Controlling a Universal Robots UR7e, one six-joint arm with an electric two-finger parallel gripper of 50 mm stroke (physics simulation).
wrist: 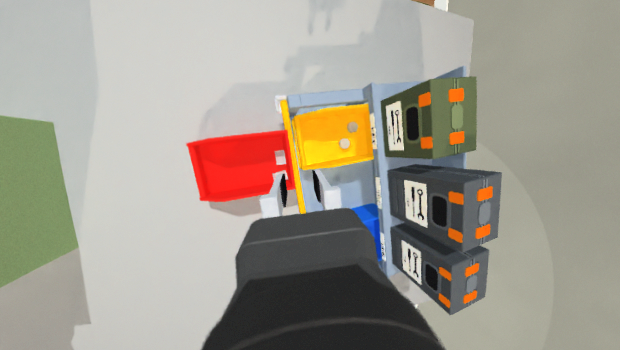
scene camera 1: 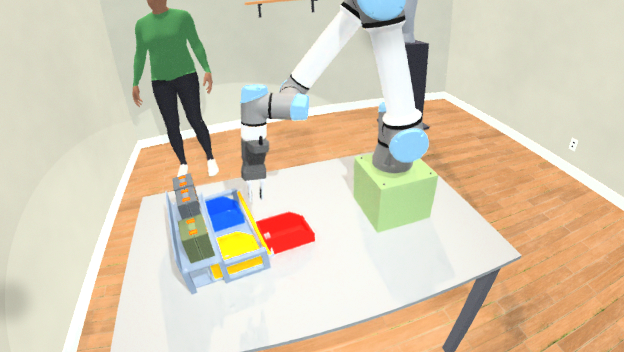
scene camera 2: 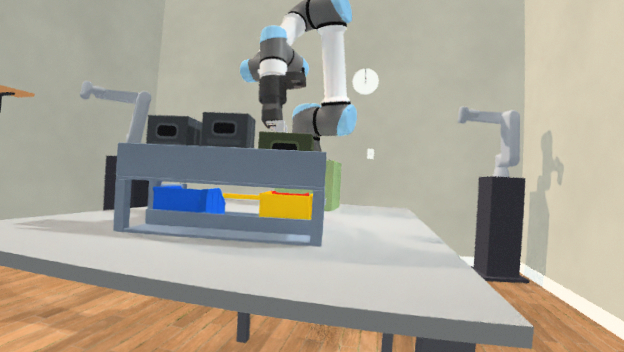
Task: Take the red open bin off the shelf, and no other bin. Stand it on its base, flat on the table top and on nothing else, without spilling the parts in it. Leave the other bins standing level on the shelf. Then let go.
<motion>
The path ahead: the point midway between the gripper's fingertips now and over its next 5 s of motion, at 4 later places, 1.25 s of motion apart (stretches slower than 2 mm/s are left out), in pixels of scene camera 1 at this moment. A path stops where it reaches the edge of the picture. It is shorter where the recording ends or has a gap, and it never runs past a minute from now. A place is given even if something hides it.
My gripper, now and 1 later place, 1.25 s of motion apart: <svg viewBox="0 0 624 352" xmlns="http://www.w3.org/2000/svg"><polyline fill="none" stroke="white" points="255,199 291,186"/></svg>
</motion>
